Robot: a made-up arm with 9 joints. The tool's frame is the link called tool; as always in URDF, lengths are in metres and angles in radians. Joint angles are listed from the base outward. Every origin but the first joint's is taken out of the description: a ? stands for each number. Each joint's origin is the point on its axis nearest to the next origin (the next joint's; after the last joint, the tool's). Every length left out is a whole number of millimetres.
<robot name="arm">
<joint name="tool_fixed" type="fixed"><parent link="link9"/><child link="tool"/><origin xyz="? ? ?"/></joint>
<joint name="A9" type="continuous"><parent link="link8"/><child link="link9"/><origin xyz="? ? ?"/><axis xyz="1 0 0"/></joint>
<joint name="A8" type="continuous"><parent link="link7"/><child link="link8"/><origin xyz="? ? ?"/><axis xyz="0 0 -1"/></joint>
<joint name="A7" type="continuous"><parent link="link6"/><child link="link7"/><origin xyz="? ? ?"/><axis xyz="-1 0 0"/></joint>
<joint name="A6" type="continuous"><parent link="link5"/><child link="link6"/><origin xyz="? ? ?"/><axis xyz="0 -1 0"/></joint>
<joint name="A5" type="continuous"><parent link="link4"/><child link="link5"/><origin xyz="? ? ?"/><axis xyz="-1 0 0"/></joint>
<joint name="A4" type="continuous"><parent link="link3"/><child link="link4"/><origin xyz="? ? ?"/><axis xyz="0 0 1"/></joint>
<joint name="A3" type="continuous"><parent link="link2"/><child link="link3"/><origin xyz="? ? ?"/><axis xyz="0 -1 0"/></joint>
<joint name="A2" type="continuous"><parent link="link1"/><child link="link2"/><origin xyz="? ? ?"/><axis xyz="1 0 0"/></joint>
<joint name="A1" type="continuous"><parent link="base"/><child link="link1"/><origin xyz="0.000 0.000 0.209"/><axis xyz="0 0 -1"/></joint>
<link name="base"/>
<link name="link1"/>
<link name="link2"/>
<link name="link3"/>
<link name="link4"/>
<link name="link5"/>
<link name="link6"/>
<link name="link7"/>
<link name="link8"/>
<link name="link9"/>
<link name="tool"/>
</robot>
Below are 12 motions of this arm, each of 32 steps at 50 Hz.
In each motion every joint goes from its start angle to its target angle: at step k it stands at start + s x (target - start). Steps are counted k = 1, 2, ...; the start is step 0. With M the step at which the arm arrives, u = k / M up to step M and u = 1 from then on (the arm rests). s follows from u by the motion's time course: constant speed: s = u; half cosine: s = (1 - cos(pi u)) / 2; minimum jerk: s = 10 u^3 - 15 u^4 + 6 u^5.
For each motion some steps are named. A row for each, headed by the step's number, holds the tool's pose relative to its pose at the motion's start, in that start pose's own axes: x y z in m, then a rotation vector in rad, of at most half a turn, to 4 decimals.
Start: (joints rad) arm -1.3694 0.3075 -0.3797 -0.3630 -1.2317 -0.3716 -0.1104 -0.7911 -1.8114
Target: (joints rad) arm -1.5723 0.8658 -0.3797 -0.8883 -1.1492 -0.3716 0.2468 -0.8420 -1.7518
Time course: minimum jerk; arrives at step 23
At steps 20, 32:
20: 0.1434 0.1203 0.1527 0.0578 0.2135 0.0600
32: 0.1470 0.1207 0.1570 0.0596 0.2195 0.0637

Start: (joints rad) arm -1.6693 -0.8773 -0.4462 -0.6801 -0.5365 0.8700 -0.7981 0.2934 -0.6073
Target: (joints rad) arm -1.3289 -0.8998 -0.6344 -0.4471 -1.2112 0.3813 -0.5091 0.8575 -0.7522
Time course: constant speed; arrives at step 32
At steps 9, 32:
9: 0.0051 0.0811 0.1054 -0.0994 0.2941 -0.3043
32: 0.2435 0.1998 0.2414 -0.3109 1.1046 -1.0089

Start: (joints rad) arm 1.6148 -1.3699 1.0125 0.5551 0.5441 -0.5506 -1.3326 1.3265 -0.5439
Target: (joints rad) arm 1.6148 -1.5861 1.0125 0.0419 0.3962 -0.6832 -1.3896 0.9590 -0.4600
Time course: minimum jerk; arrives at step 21
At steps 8, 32:
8: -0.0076 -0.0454 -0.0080 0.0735 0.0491 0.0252
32: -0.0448 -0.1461 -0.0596 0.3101 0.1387 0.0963

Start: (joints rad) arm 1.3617 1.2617 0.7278 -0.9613 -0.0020 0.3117 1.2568 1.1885 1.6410
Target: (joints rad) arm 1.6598 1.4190 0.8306 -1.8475 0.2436 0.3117 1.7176 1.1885 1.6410
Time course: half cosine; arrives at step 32
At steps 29, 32:
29: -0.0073 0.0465 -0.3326 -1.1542 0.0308 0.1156
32: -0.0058 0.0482 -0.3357 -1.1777 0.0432 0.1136

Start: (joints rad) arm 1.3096 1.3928 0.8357 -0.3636 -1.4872 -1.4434 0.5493 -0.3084 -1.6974
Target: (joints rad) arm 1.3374 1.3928 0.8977 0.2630 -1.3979 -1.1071 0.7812 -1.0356 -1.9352
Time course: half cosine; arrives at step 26
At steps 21, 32:
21: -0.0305 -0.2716 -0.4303 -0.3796 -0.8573 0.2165
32: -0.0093 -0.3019 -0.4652 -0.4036 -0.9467 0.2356

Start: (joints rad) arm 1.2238 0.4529 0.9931 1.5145 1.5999 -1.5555 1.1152 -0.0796 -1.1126
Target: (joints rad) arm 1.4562 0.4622 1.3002 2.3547 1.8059 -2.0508 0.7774 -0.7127 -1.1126
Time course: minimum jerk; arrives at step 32
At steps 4, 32:
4: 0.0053 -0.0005 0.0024 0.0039 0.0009 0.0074
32: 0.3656 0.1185 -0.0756 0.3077 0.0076 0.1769

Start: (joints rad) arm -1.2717 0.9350 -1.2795 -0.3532 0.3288 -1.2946 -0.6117 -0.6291 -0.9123
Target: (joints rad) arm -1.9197 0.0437 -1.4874 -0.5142 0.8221 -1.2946 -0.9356 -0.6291 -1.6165
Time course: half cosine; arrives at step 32
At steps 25, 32:
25: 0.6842 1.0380 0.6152 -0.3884 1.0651 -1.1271
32: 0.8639 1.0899 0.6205 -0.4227 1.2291 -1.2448

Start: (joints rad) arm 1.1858 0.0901 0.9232 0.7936 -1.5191 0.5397 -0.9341 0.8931 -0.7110
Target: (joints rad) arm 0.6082 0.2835 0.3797 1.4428 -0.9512 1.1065 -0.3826 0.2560 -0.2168
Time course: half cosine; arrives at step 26
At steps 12, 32:
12: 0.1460 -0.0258 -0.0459 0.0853 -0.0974 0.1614
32: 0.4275 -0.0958 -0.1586 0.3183 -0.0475 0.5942

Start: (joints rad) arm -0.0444 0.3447 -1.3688 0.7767 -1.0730 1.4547 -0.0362 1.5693 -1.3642
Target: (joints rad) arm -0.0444 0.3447 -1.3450 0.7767 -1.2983 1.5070 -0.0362 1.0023 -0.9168
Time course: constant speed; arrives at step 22
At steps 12, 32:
12: 0.0370 -0.0596 -0.0936 0.2824 -0.1836 0.0775
32: 0.0828 -0.1022 -0.1837 0.5157 -0.3271 0.1663

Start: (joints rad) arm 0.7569 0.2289 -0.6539 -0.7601 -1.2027 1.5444 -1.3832 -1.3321 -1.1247
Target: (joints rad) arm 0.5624 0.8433 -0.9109 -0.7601 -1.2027 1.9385 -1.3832 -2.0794 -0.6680
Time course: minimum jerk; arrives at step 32
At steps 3, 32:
3: -0.0016 -0.0017 -0.0003 0.0027 -0.0023 0.0030
32: -0.1583 -0.2020 -0.0396 0.5827 -0.2303 0.4638

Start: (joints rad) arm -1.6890 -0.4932 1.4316 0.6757 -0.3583 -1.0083 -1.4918 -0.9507 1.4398
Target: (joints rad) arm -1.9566 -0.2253 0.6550 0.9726 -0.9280 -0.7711 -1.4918 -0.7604 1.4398
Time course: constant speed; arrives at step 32
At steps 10, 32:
10: 0.0311 -0.1344 0.0514 0.3856 -0.0562 -0.0153
32: 0.1195 -0.4495 0.0350 1.3014 -0.1433 -0.0913

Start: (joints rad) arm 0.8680 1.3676 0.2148 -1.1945 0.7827 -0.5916 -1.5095 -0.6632 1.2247
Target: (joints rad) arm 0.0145 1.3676 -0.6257 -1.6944 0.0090 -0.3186 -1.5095 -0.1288 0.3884
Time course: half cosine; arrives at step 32
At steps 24, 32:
24: 0.0772 0.0727 -0.4958 -1.4572 -0.4795 -0.2549
32: 0.0903 0.0210 -0.5171 -1.7128 -0.5069 -0.2457

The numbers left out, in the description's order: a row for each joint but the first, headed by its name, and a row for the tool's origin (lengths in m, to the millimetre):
tool: 0.000 0.049 0.110
A9: -0.463 -0.032 0.000
A8: 0.000 -0.074 0.210
A7: 0.103 0.000 -0.396
A6: 0.000 -0.060 0.301
A5: -0.253 0.039 0.000
A4: -0.088 0.000 -0.091
A3: 0.000 -0.233 -0.076
A2: 0.321 -0.116 0.000

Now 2 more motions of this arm.
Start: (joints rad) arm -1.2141 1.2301 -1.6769 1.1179 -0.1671 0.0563 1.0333 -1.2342 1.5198
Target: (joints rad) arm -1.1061 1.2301 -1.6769 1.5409 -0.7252 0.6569 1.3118 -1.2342 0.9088
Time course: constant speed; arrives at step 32
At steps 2, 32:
2: -0.0058 -0.0047 -0.0084 -0.0713 -0.0216 0.0256
32: -0.0521 -0.1367 -0.1021 -0.8561 -0.4600 0.2847

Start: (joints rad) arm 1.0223 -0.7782 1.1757 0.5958 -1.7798 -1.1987 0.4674 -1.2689 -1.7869
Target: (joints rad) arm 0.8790 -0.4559 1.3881 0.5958 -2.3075 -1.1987 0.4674 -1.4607 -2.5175
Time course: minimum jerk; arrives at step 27
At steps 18, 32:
18: -0.1138 0.1348 -0.5400 -0.8987 -0.5700 -0.1916
32: -0.0981 0.1231 -0.6847 -1.1056 -0.7279 -0.2903

